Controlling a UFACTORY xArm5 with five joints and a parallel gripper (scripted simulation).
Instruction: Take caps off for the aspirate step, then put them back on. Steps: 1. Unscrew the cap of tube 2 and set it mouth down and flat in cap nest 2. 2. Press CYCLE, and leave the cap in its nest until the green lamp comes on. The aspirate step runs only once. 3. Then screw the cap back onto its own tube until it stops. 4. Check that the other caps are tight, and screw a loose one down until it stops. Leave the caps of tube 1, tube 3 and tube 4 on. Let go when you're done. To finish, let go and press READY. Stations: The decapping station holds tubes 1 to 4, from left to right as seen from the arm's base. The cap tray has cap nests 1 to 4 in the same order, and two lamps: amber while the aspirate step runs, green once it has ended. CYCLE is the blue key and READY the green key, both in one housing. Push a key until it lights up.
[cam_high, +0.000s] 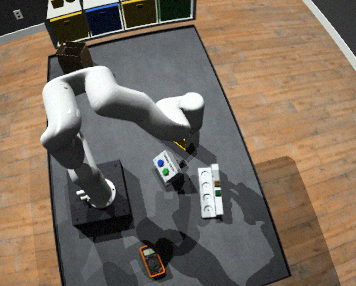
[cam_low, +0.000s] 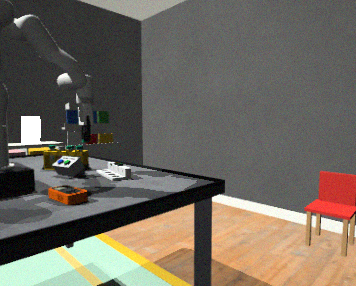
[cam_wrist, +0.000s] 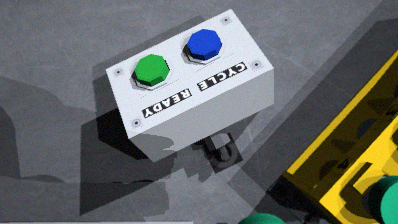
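The blue key is 13 cm behind my hand and 11 cm below it. Also, from my hand: green key (12 cm behind, 11 cm below, 4 cm to the right); then key housing (12 cm below, 10 cm behind, 2 cm to the right).
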